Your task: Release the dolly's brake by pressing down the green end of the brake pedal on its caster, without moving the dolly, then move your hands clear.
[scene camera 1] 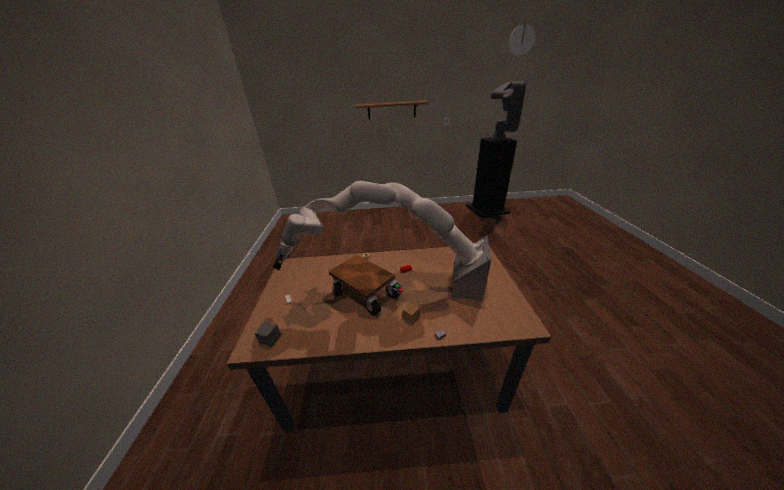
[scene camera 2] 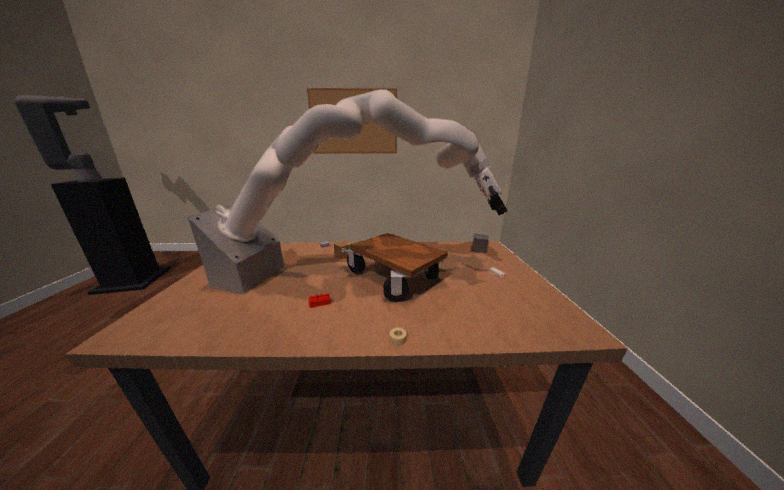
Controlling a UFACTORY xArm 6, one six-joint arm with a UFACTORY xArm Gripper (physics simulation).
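The dolly [scene camera 1: 362, 273] [scene camera 2: 398, 251], a wooden board on black casters, stands on the table [scene camera 1: 346, 340] [scene camera 2: 231, 329]. The brake pedal's green end [scene camera 1: 396, 286] [scene camera 2: 348, 249] shows at the caster nearest the arm's base, with a bit of red beside it in scene camera 1. The pedal's exact tilt is too small to tell. My gripper [scene camera 1: 278, 266] [scene camera 2: 500, 211] is open and empty. It hangs in the air beyond the dolly's far side from the arm's base, well above the table and apart from the pedal.
A red brick [scene camera 1: 405, 268] [scene camera 2: 319, 300], a tape roll [scene camera 1: 365, 255] [scene camera 2: 397, 335], a dark grey block [scene camera 1: 268, 333] [scene camera 2: 479, 242], a small white piece [scene camera 1: 287, 298] [scene camera 2: 496, 272], a tan block [scene camera 1: 411, 313] and a small grey piece [scene camera 1: 440, 334] lie around the dolly. My arm arches over it.
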